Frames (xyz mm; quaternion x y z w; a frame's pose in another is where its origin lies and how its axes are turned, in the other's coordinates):
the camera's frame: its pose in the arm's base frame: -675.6 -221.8 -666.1 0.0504 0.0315 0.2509 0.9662
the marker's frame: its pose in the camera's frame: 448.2 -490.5 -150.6 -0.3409 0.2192 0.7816 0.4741
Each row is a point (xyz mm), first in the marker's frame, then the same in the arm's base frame.
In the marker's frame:
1: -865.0 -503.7 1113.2
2: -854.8 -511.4 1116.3
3: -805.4 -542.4 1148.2
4: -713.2 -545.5 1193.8
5: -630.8 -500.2 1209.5
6: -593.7 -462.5 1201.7
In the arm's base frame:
1: 152.1 45.4 520.6
2: 148.3 57.2 516.3
3: 117.2 115.3 507.9
4: 36.3 173.2 481.6
5: -49.1 175.9 439.3
6: -89.1 157.3 409.0

